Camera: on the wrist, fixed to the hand. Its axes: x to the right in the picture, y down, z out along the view.
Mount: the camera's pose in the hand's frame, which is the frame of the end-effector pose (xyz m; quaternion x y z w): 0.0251 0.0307 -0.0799 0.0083 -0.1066 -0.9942 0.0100
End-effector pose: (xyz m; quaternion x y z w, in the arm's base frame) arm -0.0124 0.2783 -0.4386 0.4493 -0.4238 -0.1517 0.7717
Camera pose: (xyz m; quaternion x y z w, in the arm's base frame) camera 0.0612 0.3249 -0.4193 -0.4161 -0.3589 0.8131 0.1920
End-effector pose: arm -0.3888 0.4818 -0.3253 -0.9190 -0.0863 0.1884 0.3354
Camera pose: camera -0.3326 0.4190 -0.2962 0.0995 -0.9487 -0.2329 0.1891
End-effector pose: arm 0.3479 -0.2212 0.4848 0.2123 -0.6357 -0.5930 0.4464
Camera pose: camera 0.4085 -0.2800 0.5136 -0.5746 -0.1522 0.4671 0.6546
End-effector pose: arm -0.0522 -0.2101 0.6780 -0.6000 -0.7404 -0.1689 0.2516
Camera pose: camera -0.0126 -0.2272 0.7561 -0.7142 0.6322 0.1817 0.2394
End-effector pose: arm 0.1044 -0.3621 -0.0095 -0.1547 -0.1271 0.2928 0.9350
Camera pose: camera 0.1350 -0.3406 -0.0905 0.1638 -0.2523 -0.9091 0.2882
